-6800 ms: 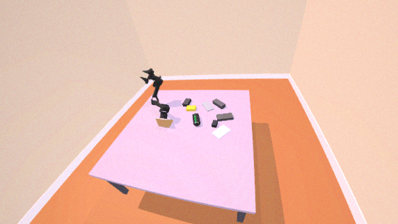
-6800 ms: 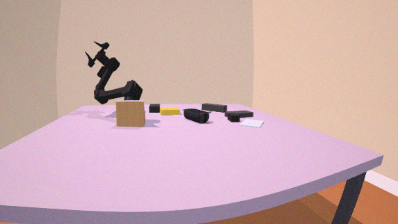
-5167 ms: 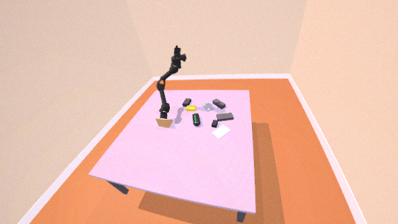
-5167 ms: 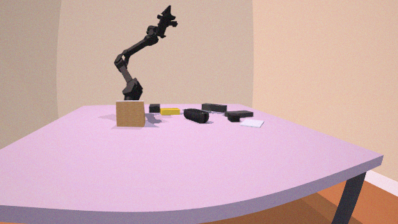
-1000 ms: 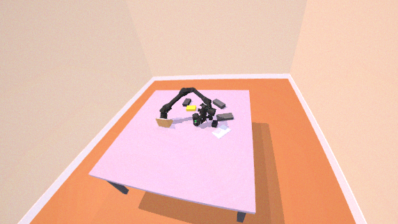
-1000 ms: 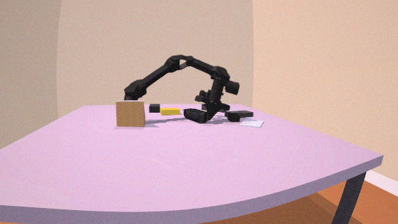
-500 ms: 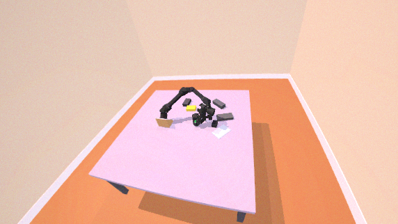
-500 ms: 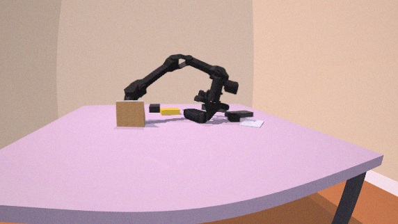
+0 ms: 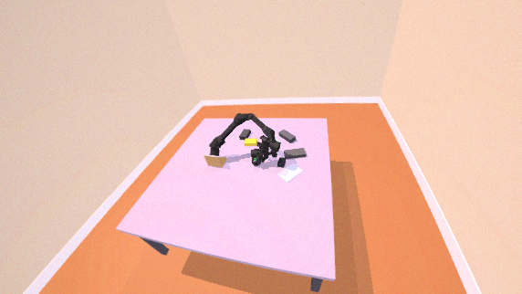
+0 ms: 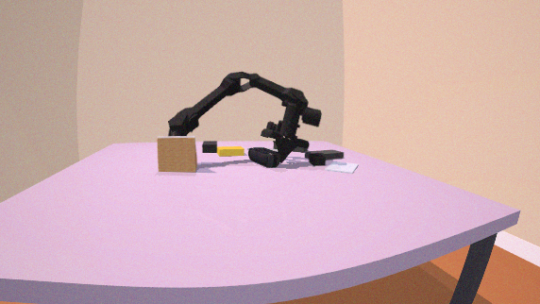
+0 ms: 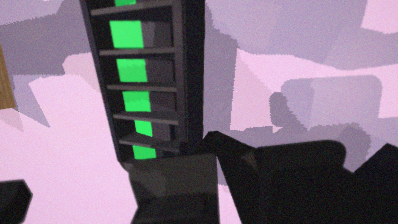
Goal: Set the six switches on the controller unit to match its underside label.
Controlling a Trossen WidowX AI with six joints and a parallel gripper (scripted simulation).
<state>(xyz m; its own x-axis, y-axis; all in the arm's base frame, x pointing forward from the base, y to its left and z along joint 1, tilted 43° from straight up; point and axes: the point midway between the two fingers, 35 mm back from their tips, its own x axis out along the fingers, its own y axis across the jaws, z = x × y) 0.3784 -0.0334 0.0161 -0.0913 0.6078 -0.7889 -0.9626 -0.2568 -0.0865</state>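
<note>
Now: the small dark cube 14 cm ahead of my gripper tip, 1 cm to the right of it and 1 cm above it. The rest, counted from my gripper tip: flat dark module: 24 cm ahead, 9 cm to the left; white sheet: 21 cm ahead, 10 cm to the right, 1 cm below; yellow block: 24 cm to the left, 13 cm behind, 1 cm above.
</note>
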